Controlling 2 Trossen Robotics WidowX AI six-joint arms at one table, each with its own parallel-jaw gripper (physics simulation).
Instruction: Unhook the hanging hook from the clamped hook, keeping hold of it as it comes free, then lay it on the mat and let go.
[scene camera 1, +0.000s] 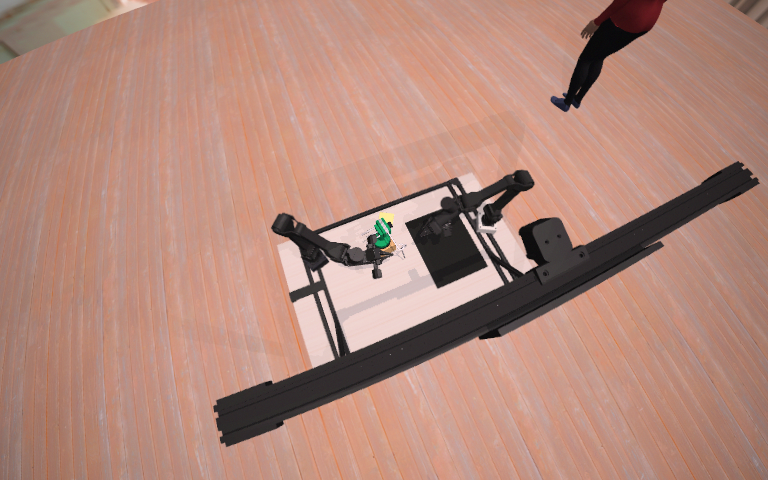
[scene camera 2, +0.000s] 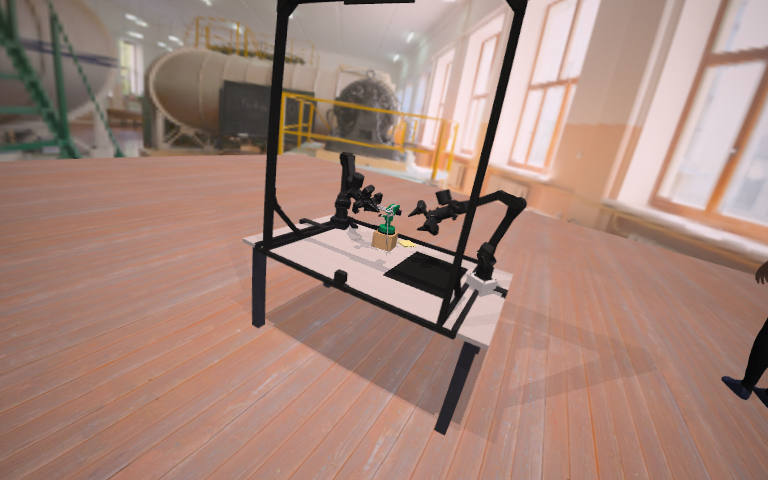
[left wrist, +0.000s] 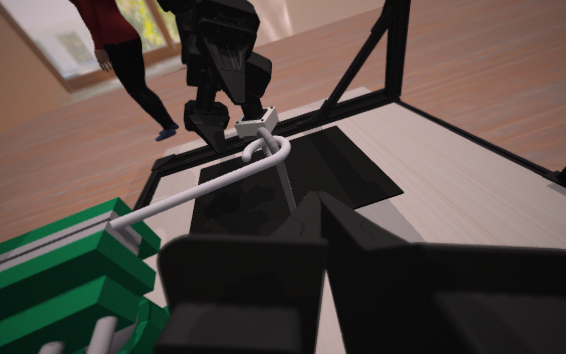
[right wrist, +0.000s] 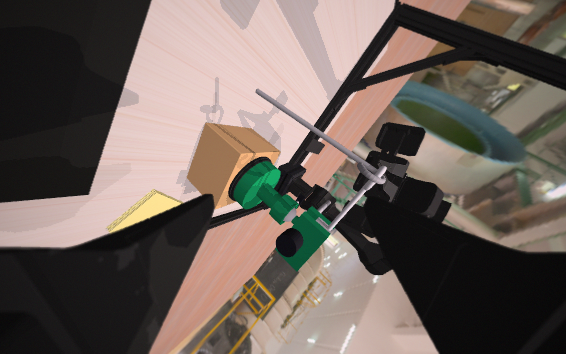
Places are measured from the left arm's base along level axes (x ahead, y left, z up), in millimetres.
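Where they show: left gripper, fingertip midpoint: (scene camera 1: 393, 254) (scene camera 2: 379, 211) (left wrist: 315, 199) (right wrist: 375, 160); right gripper, fingertip midpoint: (scene camera 1: 421, 232) (scene camera 2: 412, 222) (left wrist: 229, 132) (right wrist: 290, 202); left arm's base, link origin: (scene camera 1: 313, 257) (scene camera 2: 340, 217) (right wrist: 293, 183); right arm's base, link origin: (scene camera 1: 487, 221) (scene camera 2: 483, 277) (left wrist: 255, 115).
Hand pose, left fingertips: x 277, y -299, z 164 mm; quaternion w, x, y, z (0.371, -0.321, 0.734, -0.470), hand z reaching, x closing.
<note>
Things, the pixels of their centre, and the offset from my left fingertips. "spot": a spot on its surface instead. Level surfaces: height alone.
- green clamp, body centre: (right wrist: 287, 206) (scene camera 1: 378, 235) (scene camera 2: 386, 217) 24 mm ahead, 136 mm left, 60 mm down
- cardboard box, body centre: (right wrist: 235, 164) (scene camera 1: 381, 243) (scene camera 2: 385, 239) 37 mm ahead, 134 mm left, 181 mm down
- grey clamped hook, surface spot: (left wrist: 211, 186) (right wrist: 355, 200) spot: 37 mm ahead, 42 mm left, 12 mm up
- hanging hook, body centre: (left wrist: 288, 207) (right wrist: 312, 132) 69 mm ahead, 7 mm right, 68 mm down
- black mat, surface height: 219 mm down
- yellow pad, body centre: (right wrist: 151, 215) (scene camera 1: 386, 219) (scene camera 2: 407, 243) 157 mm ahead, 239 mm left, 218 mm down
A green clamp (scene camera 1: 380, 233) (scene camera 2: 389, 220) (left wrist: 127, 260) (right wrist: 306, 239) stands on a cardboard box (scene camera 1: 390, 247) (scene camera 2: 384, 239) (right wrist: 222, 154) and holds the grey clamped hook (left wrist: 211, 186) (right wrist: 352, 200) level. The hanging hook (left wrist: 281, 175) (right wrist: 310, 128) loops over its curved end and its shaft points down toward the table. My left gripper (scene camera 1: 384, 255) (scene camera 2: 380, 208) (left wrist: 315, 199) is shut, with its fingertips right at that shaft below the loop; the shaft runs out of sight behind them. My right gripper (scene camera 1: 427, 230) (scene camera 2: 422, 219) (left wrist: 229, 132) (right wrist: 290, 202) is open and empty, facing the hooks above the black mat (scene camera 1: 454, 262) (scene camera 2: 425, 276) (left wrist: 352, 168).
A yellow pad (scene camera 2: 406, 243) (right wrist: 144, 207) lies beside the box. A black frame (scene camera 2: 273, 143) stands over the table, and its top beam (scene camera 1: 430, 343) crosses scene camera 1. A person (scene camera 1: 587, 62) (left wrist: 134, 70) walks on the floor beyond the table.
</note>
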